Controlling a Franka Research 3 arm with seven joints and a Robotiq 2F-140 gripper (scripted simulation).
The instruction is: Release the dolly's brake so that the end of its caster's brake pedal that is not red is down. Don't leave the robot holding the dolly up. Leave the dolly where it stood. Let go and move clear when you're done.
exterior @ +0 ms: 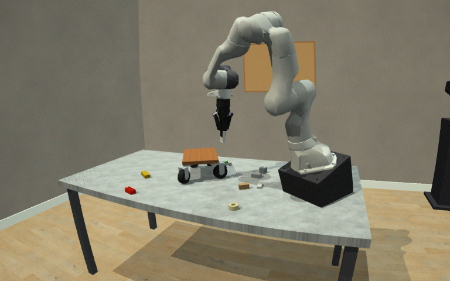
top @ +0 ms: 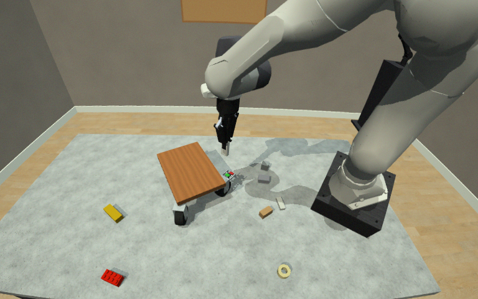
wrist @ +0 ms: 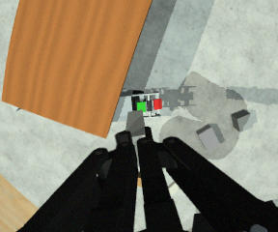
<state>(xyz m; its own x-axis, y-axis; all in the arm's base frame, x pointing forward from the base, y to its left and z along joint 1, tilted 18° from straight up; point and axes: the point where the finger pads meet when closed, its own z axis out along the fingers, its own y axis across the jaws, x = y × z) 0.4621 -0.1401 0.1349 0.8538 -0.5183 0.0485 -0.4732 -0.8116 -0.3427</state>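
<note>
The brake pedal lies 16 cm below my hand and 2 cm behind it. From my hand the other things lie so: tan block (23 cm below, 18 cm behind, 13 cm to the left); then white piece (25 cm behind, 23 cm below, 8 cm to the left); then yellow brick (45 cm ahead, 23 cm below, 19 cm to the left).
</note>
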